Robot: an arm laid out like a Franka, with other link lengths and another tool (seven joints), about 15 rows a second.
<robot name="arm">
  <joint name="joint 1" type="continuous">
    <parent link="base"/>
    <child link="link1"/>
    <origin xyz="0 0 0.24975" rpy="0 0 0"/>
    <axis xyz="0 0 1"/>
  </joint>
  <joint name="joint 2" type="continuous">
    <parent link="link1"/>
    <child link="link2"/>
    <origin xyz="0 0 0" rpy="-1.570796 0 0"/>
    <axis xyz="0 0 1"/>
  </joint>
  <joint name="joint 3" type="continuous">
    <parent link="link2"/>
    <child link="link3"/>
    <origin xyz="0 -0.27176 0" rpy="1.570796 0 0"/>
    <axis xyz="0 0 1"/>
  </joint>
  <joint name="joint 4" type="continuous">
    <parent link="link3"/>
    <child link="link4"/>
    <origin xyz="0.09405 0 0" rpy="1.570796 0 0"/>
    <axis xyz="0 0 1"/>
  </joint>
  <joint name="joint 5" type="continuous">
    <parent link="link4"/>
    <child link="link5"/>
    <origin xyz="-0.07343 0.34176 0" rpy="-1.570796 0 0"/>
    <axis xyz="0 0 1"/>
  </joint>
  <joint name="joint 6" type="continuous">
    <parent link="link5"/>
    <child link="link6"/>
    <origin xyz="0 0 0" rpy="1.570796 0 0"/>
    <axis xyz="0 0 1"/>
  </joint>
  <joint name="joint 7" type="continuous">
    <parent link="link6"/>
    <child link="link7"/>
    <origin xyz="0.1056 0 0" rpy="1.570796 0 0"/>
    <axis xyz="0 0 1"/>
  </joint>
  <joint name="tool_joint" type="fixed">
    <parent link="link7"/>
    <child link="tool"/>
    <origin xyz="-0.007 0.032 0.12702" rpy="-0.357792 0 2.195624"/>
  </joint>
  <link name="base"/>
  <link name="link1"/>
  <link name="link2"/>
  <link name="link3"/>
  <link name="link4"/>
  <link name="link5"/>
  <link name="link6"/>
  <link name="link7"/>
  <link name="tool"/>
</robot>
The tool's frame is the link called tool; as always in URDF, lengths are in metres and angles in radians. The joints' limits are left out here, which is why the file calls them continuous.
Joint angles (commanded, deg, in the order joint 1, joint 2, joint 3, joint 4, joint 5, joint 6, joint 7), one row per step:
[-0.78 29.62 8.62 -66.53 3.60 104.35 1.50]
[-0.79 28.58 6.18 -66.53 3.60 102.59 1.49]
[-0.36 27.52 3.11 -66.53 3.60 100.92 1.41]
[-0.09 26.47 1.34 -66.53 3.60 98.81 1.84]
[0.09 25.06 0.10 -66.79 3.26 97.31 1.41]
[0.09 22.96 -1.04 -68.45 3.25 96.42 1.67]
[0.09 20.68 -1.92 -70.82 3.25 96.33 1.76]
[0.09 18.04 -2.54 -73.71 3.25 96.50 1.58]
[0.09 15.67 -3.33 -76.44 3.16 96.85 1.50]
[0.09 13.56 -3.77 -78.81 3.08 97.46 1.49]
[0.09 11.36 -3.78 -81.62 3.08 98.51 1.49]
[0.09 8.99 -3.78 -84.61 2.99 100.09 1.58]
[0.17 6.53 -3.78 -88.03 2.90 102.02 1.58]
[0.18 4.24 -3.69 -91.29 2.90 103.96 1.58]
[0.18 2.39 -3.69 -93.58 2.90 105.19 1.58]
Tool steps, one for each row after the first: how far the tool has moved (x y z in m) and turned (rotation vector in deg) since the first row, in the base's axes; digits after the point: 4 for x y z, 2 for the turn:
[-0.0043 -0.0227 0.0079 -1.36 0.71 -1.91]
[-0.0094 -0.0460 0.0165 -2.92 1.32 -3.95]
[-0.0165 -0.0590 0.0247 -3.76 2.42 -5.49]
[-0.0235 -0.0690 0.0362 -4.70 2.70 -5.90]
[-0.0332 -0.0794 0.0455 -5.12 3.19 -7.15]
[-0.0427 -0.0877 0.0523 -5.37 3.40 -8.07]
[-0.0534 -0.0938 0.0590 -5.48 3.49 -8.52]
[-0.0634 -0.1017 0.0639 -5.67 3.51 -9.25]
[-0.0716 -0.1063 0.0690 -5.72 3.18 -9.75]
[-0.0796 -0.1068 0.0718 -5.57 2.76 -9.86]
[-0.0876 -0.1074 0.0757 -5.47 1.82 -10.08]
[-0.0958 -0.1071 0.0773 -5.38 0.86 -10.16]
[-0.1036 -0.1065 0.0780 -5.21 -0.10 -10.21]
[-0.1104 -0.1067 0.0803 -5.07 -0.88 -10.31]

